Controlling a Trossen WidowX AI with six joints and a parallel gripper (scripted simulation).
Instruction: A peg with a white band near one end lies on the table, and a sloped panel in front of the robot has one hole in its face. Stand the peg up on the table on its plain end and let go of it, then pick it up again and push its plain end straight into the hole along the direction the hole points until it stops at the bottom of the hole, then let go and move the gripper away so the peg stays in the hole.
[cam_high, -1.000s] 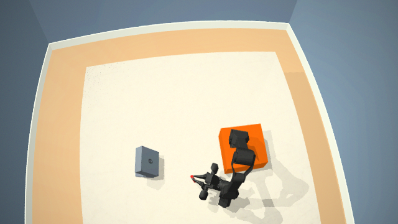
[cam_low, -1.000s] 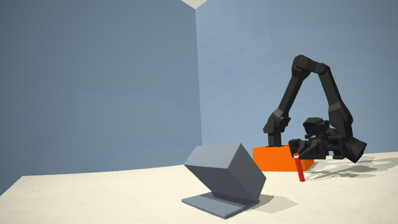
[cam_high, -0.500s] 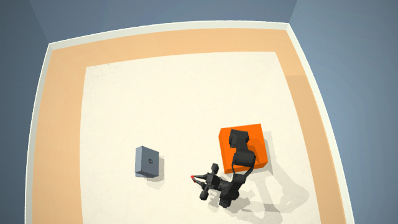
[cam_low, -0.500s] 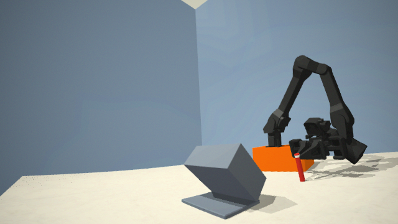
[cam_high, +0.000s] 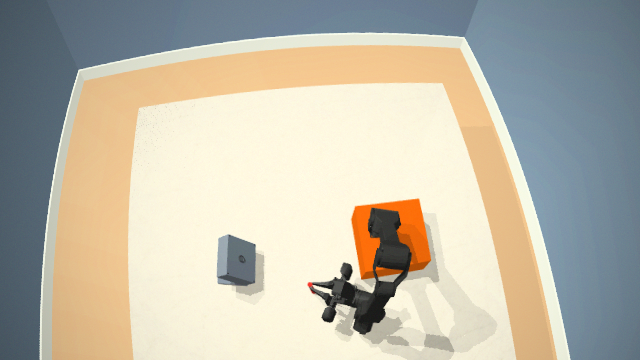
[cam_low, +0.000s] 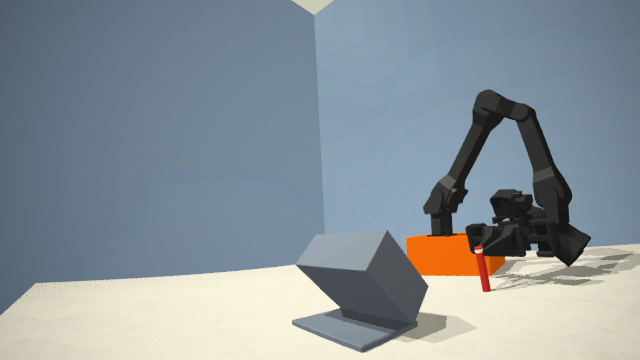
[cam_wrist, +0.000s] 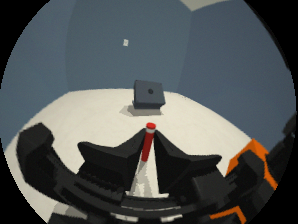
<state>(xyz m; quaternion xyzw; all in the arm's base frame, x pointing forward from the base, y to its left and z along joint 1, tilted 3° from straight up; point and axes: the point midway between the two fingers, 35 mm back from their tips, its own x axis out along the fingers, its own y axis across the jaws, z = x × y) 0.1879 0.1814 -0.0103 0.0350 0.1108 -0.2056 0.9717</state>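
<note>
The red peg is 10 mm below my gripper tip. Also, from my gripper tip: grey sloped panel 220 mm ahead, 90 mm to the right, 10 mm below; then grey foot plate 240 mm ahead, 90 mm to the right, 70 mm below.
</note>
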